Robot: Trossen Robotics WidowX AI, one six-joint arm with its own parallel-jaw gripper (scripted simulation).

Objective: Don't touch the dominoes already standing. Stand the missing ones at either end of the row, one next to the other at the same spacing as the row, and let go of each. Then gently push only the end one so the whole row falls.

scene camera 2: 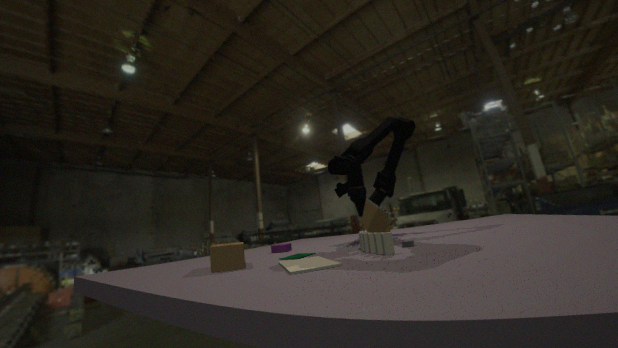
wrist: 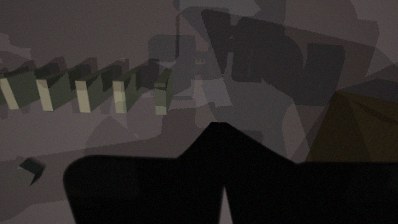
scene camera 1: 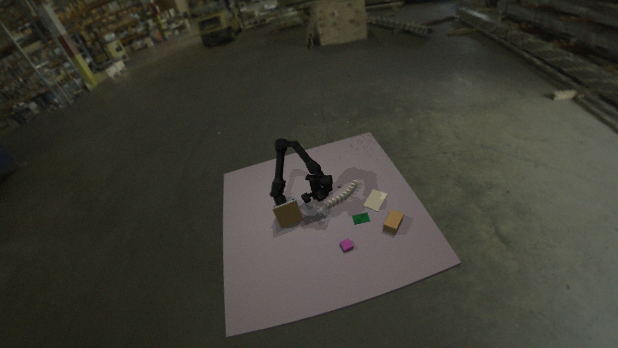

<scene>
My gripper is shut, holding nothing. Further things: an orange box.
</scene>
